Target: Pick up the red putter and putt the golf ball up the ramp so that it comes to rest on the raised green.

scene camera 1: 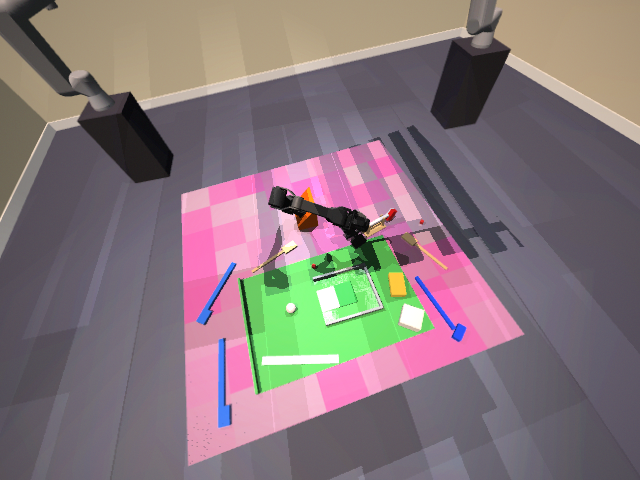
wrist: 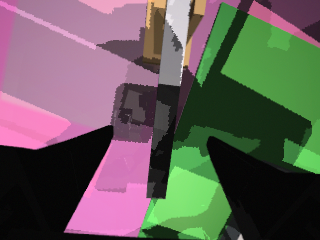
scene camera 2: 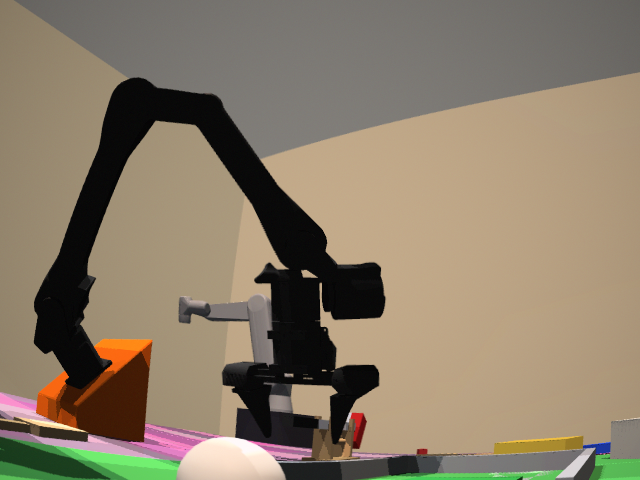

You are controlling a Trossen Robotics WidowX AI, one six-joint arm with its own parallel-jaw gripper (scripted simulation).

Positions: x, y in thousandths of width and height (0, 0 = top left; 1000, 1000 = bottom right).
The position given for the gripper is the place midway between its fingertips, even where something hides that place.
The gripper (scene camera 2: 470, 918) is open and holds nothing.
The gripper also shows in the wrist view (wrist: 505, 565).
